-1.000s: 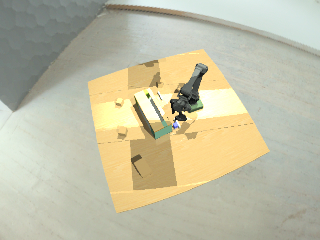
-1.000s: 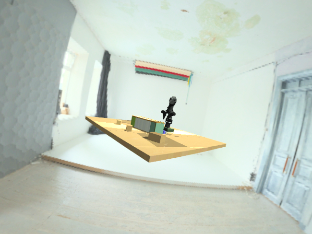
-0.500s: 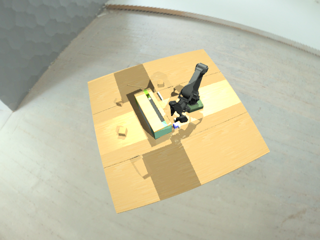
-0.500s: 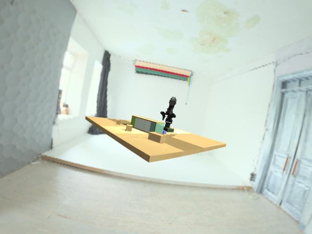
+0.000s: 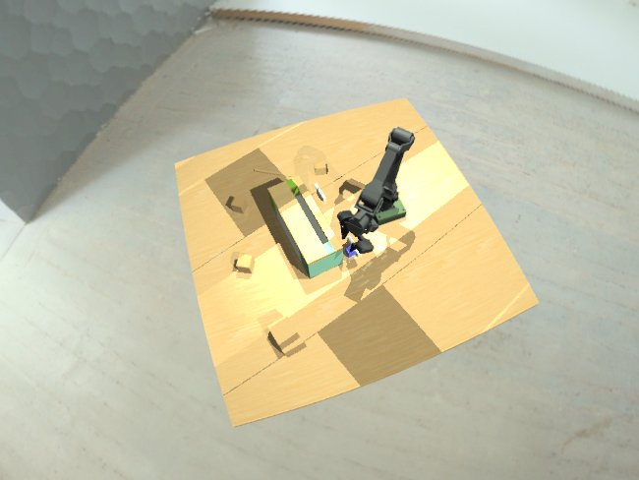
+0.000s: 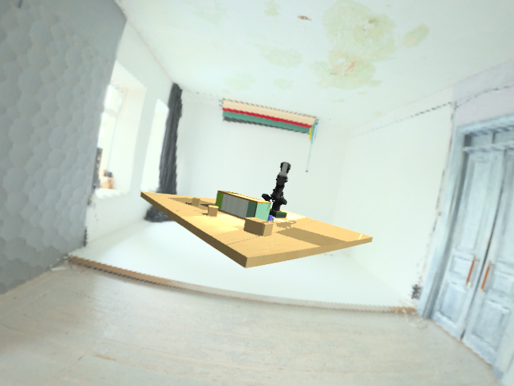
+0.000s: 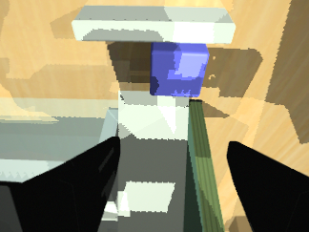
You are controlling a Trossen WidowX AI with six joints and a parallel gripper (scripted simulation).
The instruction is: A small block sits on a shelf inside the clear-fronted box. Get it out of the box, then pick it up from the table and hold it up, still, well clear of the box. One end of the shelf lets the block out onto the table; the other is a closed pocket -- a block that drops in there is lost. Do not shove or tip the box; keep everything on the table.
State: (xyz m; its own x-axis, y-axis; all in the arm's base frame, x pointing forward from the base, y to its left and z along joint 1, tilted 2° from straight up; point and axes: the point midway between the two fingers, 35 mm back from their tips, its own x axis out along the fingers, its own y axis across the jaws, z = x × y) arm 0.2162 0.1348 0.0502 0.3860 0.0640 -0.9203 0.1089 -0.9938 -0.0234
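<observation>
Now: the blue block 6 cm below my gripper tip and 2 cm behind it. From my gripper tip the other things lie so: box: 16 cm to the right, 8 cm ahead, 1 cm below.
</observation>
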